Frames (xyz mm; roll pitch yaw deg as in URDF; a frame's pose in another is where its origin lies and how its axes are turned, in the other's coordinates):
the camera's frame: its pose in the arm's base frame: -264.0 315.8 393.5 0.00 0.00 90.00
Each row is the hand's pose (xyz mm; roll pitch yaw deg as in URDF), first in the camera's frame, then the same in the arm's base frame.
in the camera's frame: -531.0 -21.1 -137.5 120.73 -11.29 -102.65
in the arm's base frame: -242.9 -215.2 256.0 120.73 -11.29 -12.65
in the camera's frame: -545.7 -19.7 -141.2 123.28 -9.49 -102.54
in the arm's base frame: -244.3 -229.9 252.3 123.28 -9.49 -12.54
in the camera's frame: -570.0 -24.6 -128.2 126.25 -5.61 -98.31
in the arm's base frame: -239.4 -254.2 265.3 126.25 -5.61 -8.31
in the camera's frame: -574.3 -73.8 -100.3 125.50 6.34 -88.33
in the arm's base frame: -190.2 -258.5 293.2 125.50 6.34 1.67
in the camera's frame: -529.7 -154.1 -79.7 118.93 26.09 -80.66
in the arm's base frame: -109.9 -213.9 313.8 118.93 26.09 9.34
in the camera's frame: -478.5 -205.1 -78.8 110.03 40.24 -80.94
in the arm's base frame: -58.9 -162.7 314.7 110.03 40.24 9.06
